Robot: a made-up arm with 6 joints.
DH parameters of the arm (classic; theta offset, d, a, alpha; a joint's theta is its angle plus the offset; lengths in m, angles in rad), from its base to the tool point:
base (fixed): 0 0.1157 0 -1.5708
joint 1: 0 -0.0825 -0.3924 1.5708
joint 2: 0 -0.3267 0.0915 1.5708
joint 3: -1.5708 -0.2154 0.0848 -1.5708
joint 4: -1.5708 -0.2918 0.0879 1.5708
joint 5: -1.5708 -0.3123 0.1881 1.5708
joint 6: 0 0.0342 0.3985 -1.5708
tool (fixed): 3.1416 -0.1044 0 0
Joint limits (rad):
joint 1: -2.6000..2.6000
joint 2: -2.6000..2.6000
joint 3: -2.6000..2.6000
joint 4: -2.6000..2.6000
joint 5: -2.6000..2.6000
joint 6: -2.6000..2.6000
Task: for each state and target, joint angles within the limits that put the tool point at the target. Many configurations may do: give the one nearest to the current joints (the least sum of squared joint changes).
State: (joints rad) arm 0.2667 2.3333 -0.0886 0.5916 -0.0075 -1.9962
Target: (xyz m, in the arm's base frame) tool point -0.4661 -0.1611 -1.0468
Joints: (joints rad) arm -0.1840 2.1467 0.2711 0.1963 -0.0787 -2.0495
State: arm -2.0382 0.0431 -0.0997 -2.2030 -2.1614 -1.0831
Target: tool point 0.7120 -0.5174 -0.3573
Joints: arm -1.9013 -0.3443 -0.1378 -1.7268 -1.7813 -0.9129
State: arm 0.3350 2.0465 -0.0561 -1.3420 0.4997 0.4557
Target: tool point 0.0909 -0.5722 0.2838
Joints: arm 0.5769 2.0820 -0.3469 -1.5442 0.4904 0.2968
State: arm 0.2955 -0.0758 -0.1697 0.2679 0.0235 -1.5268
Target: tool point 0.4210 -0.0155 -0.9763
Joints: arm -0.5015 -0.2953 0.5343 -0.0407 0.0166 -1.7014
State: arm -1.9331 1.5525 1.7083 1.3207 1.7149 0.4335
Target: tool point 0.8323 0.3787 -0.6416
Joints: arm -2.2389 2.0810 1.7830 1.5673 2.1551 0.5634
